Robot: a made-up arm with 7 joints.
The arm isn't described. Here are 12 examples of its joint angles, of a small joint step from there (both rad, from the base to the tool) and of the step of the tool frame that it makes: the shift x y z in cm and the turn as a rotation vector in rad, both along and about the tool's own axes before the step.
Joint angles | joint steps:
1: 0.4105 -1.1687 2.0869 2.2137 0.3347 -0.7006 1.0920 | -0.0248 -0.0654 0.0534 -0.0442 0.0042 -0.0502 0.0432
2: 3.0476 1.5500 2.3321 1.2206 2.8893 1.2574 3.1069 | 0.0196 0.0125 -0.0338 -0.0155 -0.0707 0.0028 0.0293
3: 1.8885 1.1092 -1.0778 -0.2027 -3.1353 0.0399 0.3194 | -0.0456 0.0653 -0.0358 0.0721 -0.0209 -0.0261 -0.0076
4: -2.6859 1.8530 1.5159 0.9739 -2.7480 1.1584 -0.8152 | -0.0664 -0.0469 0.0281 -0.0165 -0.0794 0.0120 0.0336
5: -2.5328 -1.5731 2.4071 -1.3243 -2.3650 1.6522 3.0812 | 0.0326 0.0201 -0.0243 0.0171 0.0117 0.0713 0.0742
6: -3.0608 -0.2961 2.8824 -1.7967 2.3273 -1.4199 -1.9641 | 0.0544 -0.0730 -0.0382 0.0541 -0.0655 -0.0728 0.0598
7: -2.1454 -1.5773 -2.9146 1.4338 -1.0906 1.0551 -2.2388 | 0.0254 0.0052 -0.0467 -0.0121 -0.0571 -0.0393 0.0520
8: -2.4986 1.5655 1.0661 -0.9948 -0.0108 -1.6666 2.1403 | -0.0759 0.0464 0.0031 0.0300 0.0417 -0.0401 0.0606
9: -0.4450 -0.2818 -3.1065 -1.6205 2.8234 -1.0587 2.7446 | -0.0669 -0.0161 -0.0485 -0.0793 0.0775 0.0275 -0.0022
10: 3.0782 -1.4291 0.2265 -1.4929 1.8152 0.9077 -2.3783 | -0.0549 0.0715 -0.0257 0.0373 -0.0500 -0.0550 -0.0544
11: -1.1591 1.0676 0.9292 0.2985 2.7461 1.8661 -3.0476 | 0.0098 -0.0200 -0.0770 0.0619 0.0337 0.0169 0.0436
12: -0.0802 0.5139 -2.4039 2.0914 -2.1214 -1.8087 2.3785 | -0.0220 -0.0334 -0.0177 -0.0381 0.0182 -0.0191 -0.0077
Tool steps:
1: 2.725 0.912 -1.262 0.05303 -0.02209 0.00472
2: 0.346 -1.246 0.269 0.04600 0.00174 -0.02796
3: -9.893 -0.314 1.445 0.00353 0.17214 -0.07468
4: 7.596 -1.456 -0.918 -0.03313 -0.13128 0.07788
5: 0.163 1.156 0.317 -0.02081 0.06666 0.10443
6: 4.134 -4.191 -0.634 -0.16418 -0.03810 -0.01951
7: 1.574 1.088 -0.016 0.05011 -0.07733 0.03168
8: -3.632 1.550 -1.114 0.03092 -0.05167 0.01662
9: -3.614 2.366 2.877 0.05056 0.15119 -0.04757
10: 1.530 6.055 0.862 0.03894 -0.09304 0.03132
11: 0.278 1.720 1.101 0.02987 -0.04010 0.07254
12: -1.077 0.038 1.744 0.03119 0.03837 -0.01199
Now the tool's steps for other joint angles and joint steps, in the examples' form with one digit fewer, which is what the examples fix.
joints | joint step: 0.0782 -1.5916 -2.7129 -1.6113 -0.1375 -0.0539 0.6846 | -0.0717 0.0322 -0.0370 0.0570 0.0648 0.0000 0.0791
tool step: -0.13 -0.28 -2.17 0.0305 -0.0202 0.0934
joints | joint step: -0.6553 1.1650 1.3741 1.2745 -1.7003 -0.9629 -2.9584 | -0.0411 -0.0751 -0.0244 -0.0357 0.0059 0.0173 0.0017
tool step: 2.30 2.77 -0.21 0.0009 0.0485 -0.1074
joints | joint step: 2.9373 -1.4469 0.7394 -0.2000 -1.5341 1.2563 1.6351 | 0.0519 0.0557 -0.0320 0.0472 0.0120 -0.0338 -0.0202
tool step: 1.40 -2.37 -4.72 -0.0380 0.0088 -0.0774
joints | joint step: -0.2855 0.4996 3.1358 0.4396 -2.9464 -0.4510 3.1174 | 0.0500 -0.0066 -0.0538 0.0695 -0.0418 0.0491 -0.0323
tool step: 2.40 -2.88 -0.97 -0.0505 -0.0243 -0.0526
